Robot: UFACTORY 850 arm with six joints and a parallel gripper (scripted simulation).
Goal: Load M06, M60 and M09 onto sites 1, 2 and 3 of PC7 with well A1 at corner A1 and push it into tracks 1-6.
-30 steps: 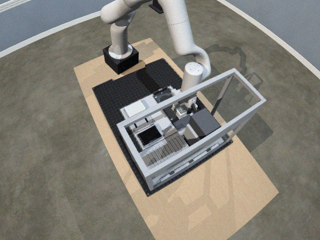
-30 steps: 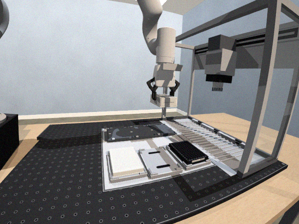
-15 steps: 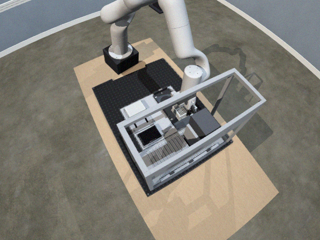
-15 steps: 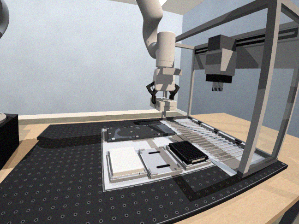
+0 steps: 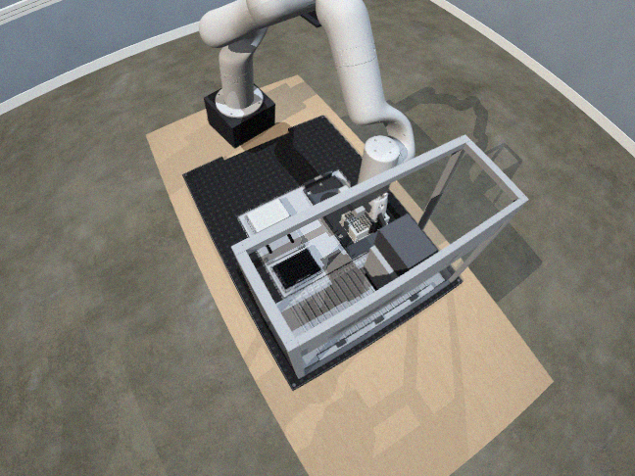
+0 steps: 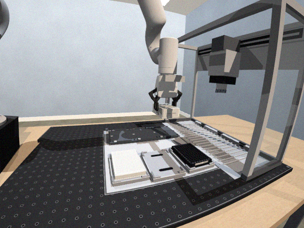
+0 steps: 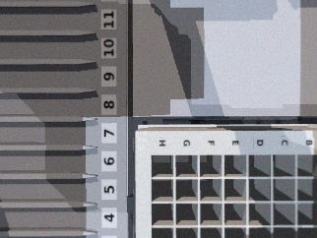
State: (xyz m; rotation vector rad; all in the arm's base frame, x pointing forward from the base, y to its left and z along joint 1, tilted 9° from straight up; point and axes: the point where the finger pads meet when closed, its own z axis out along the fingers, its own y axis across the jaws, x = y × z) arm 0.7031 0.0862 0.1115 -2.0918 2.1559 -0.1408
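Right now my hand is 11 cm past the dark carrier PC7 and 11 cm above it. Also, from my hand: black 96-well plate M06: 1 cm behind, 24 cm to the right, 11 cm below; frame post: 10 cm ahead, 17 cm to the left, 12 cm above; white 96-well plate: 1 cm below.
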